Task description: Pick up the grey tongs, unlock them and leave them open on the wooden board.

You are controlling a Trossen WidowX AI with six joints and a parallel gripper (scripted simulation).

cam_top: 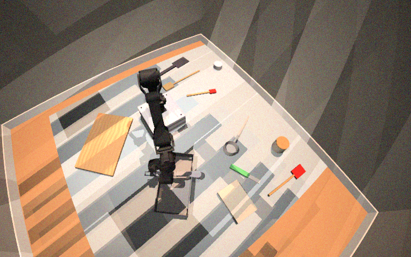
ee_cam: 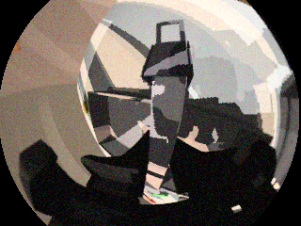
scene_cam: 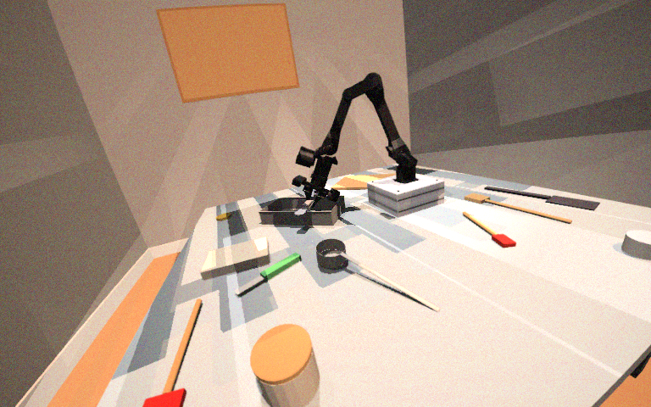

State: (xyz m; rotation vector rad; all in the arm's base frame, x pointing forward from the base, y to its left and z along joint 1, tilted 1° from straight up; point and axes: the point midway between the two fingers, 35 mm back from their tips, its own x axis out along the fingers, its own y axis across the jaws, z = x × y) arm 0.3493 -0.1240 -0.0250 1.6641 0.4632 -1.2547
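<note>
My gripper tip is now 30 mm short of the roasting tin and 20 mm to the right of it. Also, from my gripper tip: pale slab (270 mm ahead, 230 mm to the left, 20 mm below); then red spatula (560 mm to the left, 350 mm ahead, 20 mm below); then wooden board (380 mm behind, 230 mm to the right, 20 mm below).
</note>
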